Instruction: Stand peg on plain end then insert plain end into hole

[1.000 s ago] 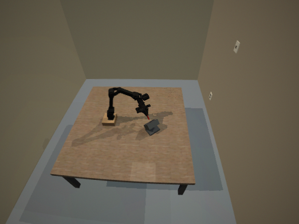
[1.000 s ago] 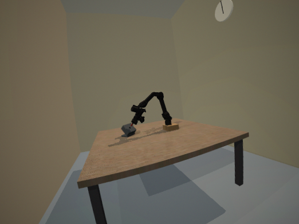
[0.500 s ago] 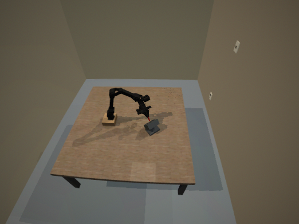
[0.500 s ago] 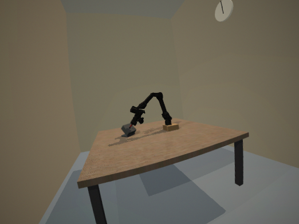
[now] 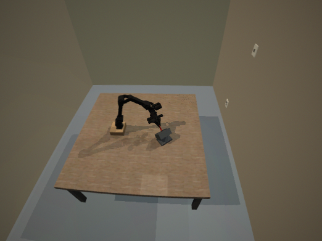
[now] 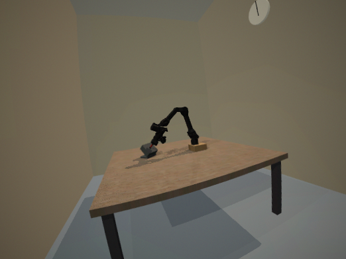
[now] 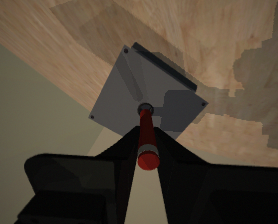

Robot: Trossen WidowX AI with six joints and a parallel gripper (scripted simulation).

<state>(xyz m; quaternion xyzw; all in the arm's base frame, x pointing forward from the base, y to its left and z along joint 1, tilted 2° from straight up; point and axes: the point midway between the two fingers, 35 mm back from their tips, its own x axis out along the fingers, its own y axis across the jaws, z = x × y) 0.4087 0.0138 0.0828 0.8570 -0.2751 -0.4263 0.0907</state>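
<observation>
The dark grey sloped panel lies 4 cm ahead of my gripper tip, 4 cm to the right of it and 5 cm below it. Round my gripper tip: red peg: 1 cm behind, 1 cm to the left, 1 cm above.
</observation>
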